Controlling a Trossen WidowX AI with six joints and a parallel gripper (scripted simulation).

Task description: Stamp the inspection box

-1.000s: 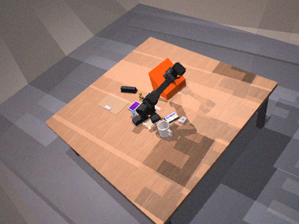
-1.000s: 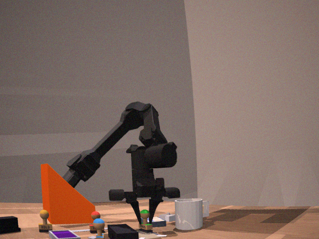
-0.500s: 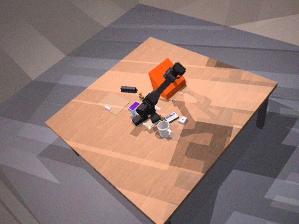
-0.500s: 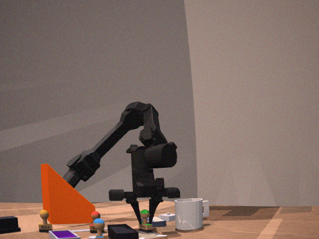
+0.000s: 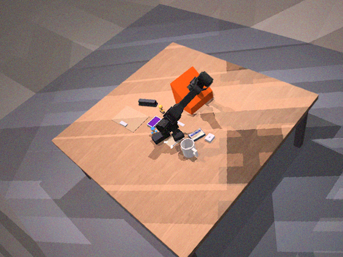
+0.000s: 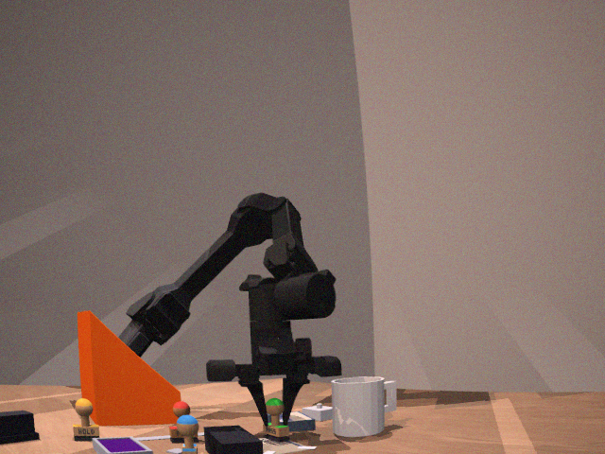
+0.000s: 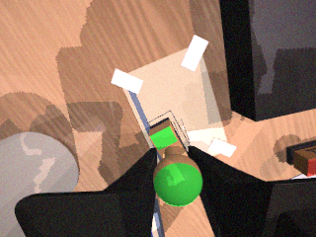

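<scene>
Right now the green stamp is right at my gripper tip. The rest, counted from my gripper tip: black box: 5 cm ahead, 10 cm to the right, 1 cm below; then blue tin: 9 cm behind, 8 cm to the left, 1 cm below; then white card: 2 cm ahead, 2 cm to the right, 3 cm below.
</scene>
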